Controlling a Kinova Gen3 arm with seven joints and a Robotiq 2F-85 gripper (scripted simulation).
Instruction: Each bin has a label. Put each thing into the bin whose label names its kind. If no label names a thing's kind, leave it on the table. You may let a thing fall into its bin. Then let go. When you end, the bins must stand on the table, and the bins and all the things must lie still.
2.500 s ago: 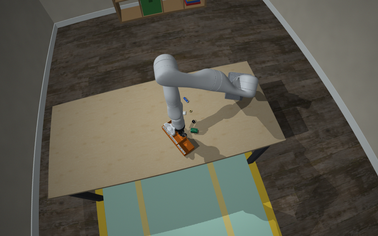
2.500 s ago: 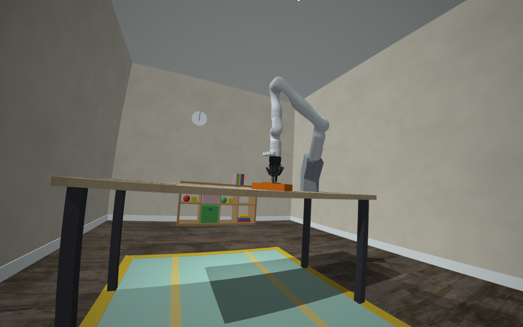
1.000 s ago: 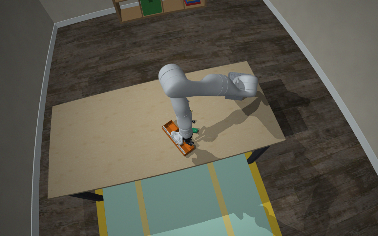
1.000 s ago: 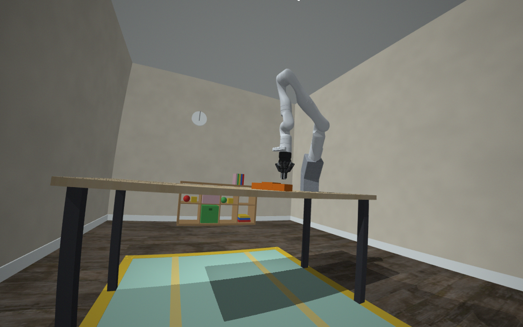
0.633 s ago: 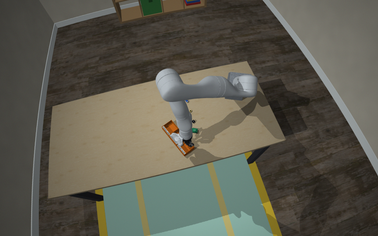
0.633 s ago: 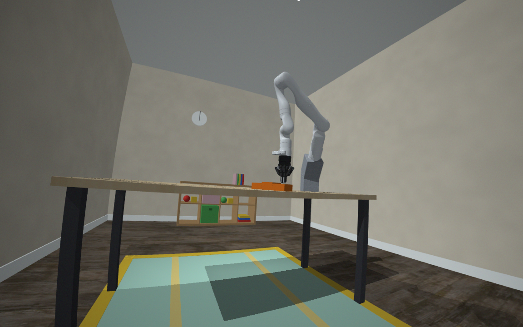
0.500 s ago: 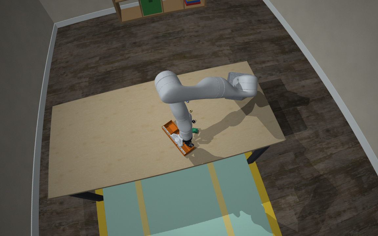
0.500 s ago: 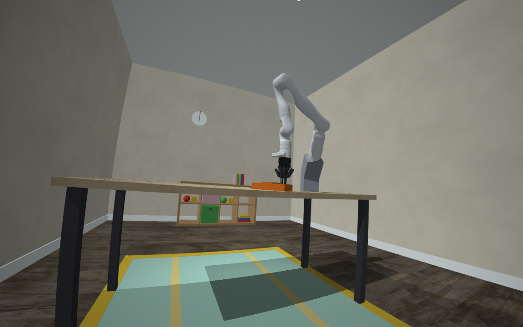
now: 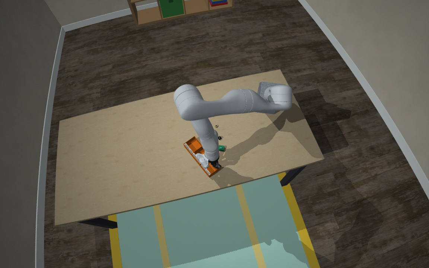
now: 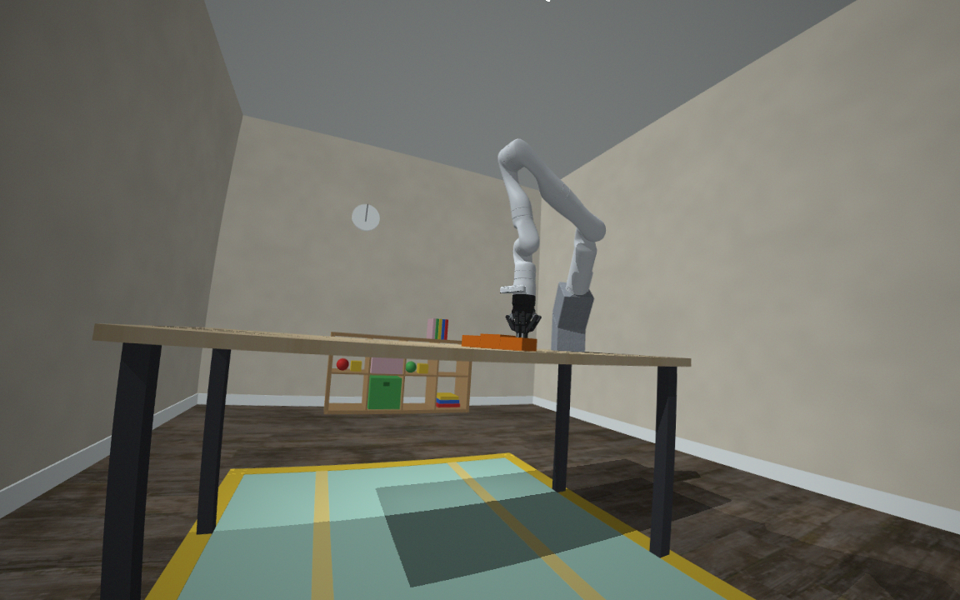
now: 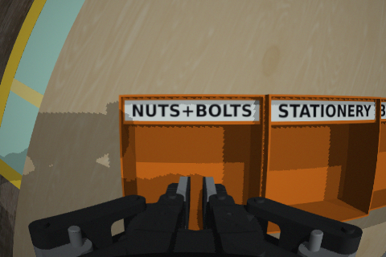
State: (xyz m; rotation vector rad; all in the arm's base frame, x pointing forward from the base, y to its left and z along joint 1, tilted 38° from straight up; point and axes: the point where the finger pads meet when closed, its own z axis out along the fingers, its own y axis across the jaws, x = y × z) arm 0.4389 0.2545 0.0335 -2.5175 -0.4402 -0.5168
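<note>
The blue cylinder is 35 cm to the right of my hand, 6 cm behind it and 3 cm below it. Also, from my hand: green 9V battery: 10 cm to the right, 6 cm behind, 3 cm below; orange bins: 6 cm to the right, 5 cm ahead, 1 cm below; black die: 16 cm to the right, 8 cm behind, 3 cm below.
</note>
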